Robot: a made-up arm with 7 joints.
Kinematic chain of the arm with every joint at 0, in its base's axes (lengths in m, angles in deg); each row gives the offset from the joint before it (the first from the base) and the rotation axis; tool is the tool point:
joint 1: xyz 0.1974 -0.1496 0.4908 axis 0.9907 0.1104 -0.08
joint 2: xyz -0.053 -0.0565 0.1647 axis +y
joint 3: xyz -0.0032 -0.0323 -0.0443 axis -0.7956 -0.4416 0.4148
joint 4: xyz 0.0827 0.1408 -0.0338 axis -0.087 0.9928 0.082
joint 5: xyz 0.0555 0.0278 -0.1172 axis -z
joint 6: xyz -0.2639 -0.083 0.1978 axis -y
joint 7: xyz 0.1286 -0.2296 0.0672 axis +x
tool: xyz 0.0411 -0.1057 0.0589
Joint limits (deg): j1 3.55..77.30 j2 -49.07..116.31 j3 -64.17..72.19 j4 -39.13..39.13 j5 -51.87..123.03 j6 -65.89..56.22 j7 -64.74..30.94
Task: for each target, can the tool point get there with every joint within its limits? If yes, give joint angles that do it. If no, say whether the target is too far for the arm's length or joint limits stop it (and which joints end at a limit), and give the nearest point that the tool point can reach.
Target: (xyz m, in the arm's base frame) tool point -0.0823 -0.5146 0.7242
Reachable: yes | joints 26.42 21.37 52.01 -19.42 18.36 36.03 -11.10
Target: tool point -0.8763 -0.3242 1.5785
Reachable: no: too far | nearest point -0.3477 -0.2420 1.1106 | short by 0.711 m
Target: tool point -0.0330 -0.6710 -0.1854
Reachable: no: joint limits stop it (at a limit: joint 1, joint 2, joint 5, joint 6) | nearest point -0.0123 -0.5326 0.0633 | short by 0.285 m
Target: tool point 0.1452 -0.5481 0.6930
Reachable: yes | joints 34.49 89.50 0.17 -31.86 27.90 -2.80 -21.65
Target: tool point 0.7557 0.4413 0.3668
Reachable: no: joint limits stop it (at a limit: joint 1, joint 4, joint 5, joint 6) | nearest point 0.5833 0.2537 0.4473 | short by 0.267 m
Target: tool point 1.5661 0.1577 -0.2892
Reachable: no: too far | nearest point 0.7077 -0.0540 0.2823 | short by 1.053 m
